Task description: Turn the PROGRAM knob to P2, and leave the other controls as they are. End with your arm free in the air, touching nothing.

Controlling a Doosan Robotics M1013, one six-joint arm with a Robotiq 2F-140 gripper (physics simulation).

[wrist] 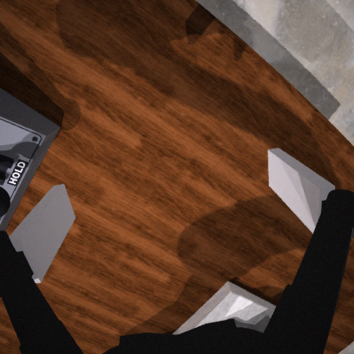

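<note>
Part of the grey control panel (12,134) shows at the left edge of the wrist view, with its HOLD label (17,173) and a dark slot beside it. A black round lever end (3,201) is cut off by the left edge. The PROGRAM knob and its P2 mark do not show. My gripper (168,184) is wide open, with wood surface seen between its fingers. The left fingertip appears close to the panel's corner side in the view; whether they touch cannot be told. The right fingertip is over the wooden table on the right.
The brown wooden table (150,160) fills the middle, with arm shadows across it. A pale angular block (227,304) shows at the bottom, partly behind the black gripper body. The table's edge runs across the upper right, with a grey stone-like floor (310,55) beyond it.
</note>
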